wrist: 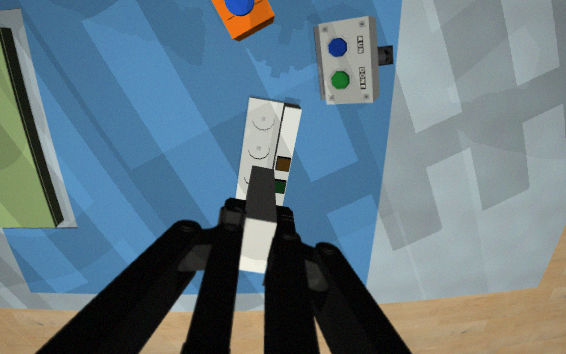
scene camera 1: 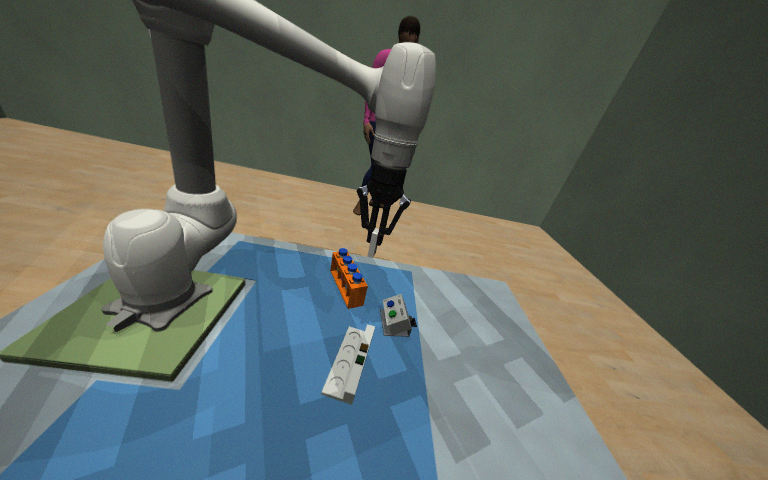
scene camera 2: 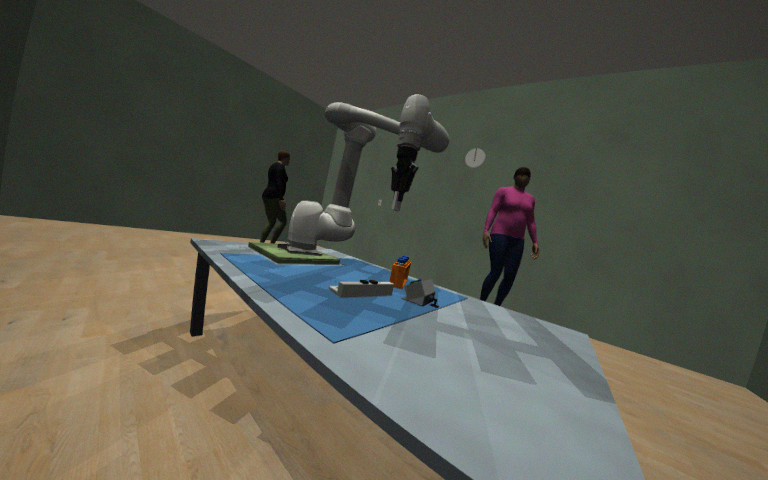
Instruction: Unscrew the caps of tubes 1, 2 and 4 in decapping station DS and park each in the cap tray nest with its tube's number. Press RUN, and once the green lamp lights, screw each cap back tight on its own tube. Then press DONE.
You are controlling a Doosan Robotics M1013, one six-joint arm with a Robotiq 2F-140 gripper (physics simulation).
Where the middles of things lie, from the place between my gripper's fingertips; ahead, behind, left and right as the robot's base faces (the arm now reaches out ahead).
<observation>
Now: hand 130 mm short of the grey button box (scene camera 1: 401, 325), 100 mm to the right of it and 270 mm above it.
</observation>
